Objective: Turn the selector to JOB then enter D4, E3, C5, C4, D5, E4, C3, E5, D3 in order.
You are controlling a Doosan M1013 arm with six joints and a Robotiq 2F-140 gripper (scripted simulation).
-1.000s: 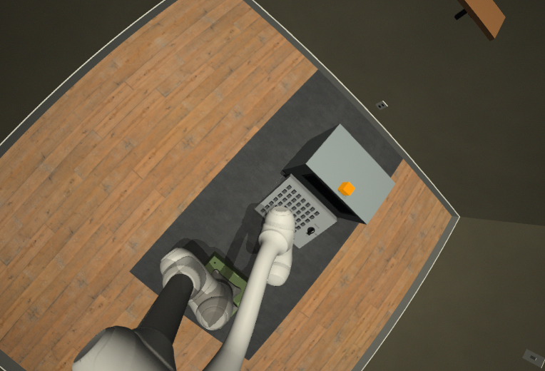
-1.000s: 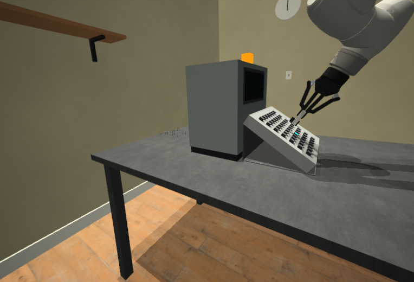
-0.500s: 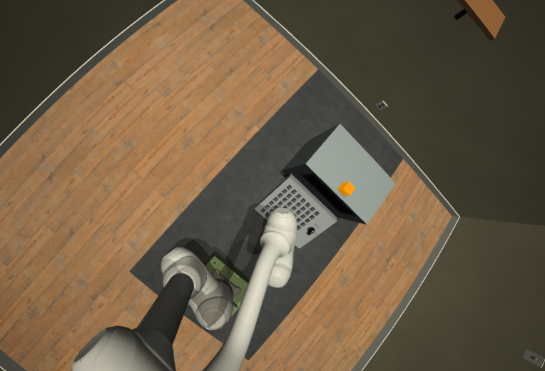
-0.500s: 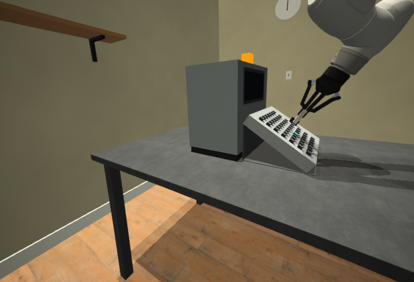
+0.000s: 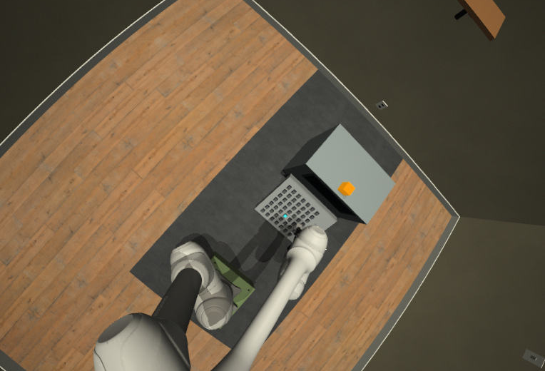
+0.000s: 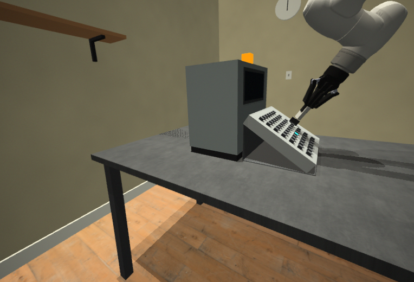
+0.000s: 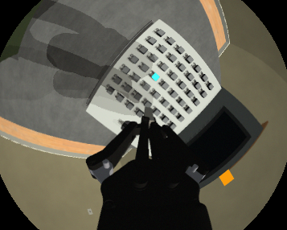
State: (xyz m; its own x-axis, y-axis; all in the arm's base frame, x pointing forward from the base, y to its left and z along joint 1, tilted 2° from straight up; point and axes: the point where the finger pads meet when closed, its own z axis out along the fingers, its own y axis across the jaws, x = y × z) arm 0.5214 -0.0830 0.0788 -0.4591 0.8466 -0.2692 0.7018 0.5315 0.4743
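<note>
Right now my hand is 4 cm short of the black selector knob, 9 cm to the left of it and 5 cm above it. The rest, counted from my hand: keypad: 7 cm ahead, 3 cm to the left, 10 cm below; then key E4: 1 cm ahead, 7 cm to the left, 8 cm below.
</note>
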